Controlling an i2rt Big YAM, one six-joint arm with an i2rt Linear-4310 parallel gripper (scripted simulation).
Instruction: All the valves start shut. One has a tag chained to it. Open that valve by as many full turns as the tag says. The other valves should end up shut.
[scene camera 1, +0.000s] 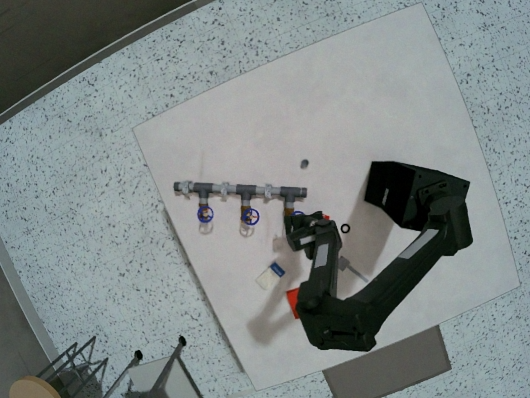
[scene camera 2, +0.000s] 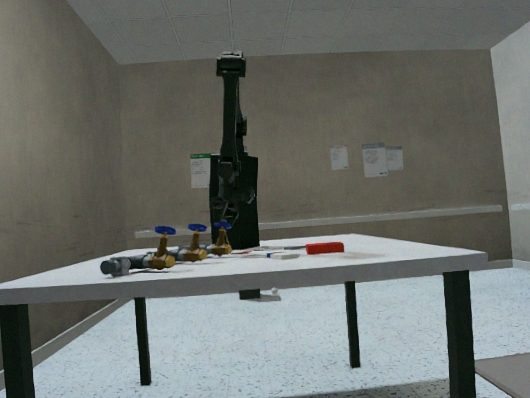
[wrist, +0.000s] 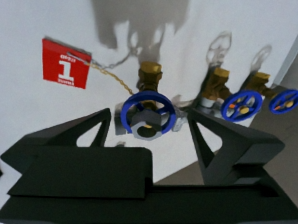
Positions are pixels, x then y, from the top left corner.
Scene:
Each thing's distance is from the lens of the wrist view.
gripper (wrist: 149, 112): 0.13 m
red tag (wrist: 58, 67): 0.22 m

